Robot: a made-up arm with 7 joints.
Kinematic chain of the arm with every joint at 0, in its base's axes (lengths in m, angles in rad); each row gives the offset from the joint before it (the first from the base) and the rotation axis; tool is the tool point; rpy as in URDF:
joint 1: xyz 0 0 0.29 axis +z
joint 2: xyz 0 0 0 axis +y
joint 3: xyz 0 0 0.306 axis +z
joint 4: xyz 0.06 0 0 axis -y
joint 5: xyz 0.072 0 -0.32 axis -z
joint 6: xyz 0 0 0 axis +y
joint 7: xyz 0.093 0 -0.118 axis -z
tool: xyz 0 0 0 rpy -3.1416 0 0
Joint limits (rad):
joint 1: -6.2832..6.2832
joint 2: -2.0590..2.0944
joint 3: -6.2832..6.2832
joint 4: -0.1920..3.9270
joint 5: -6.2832..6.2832
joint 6: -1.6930..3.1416
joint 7: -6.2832..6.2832
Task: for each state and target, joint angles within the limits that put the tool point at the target. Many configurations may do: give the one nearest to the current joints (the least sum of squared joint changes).
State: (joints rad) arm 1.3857 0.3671 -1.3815 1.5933 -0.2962 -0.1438 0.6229
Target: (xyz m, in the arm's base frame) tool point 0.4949 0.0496 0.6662
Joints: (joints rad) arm 1.3945 0.1215 -1.4807 1.2850 -0.3421 -0.4653 0.6229
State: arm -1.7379 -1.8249 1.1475 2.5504 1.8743 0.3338 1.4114
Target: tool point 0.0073 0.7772 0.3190
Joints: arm -1.3859 -1.7146 1.0623 2.7141 1.8475 0.3325 1.4114
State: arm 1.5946 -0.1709 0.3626 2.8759 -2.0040 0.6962 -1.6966
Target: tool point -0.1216 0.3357 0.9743
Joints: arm 1.5727 0.0609 0.3384 2.4322 -2.0300 0.5438 -1.6966
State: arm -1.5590 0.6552 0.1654 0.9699 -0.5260 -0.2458 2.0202
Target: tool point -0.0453 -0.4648 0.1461
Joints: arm -1.7595 0.5548 -0.0329 0.7506 -0.5167 -0.2331 2.0202
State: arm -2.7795 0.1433 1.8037 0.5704 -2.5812 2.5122 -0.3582
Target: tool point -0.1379 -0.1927 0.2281
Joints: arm -3.1155 0.3340 1.3558 -0.0463 -2.3042 2.3049 -0.3582
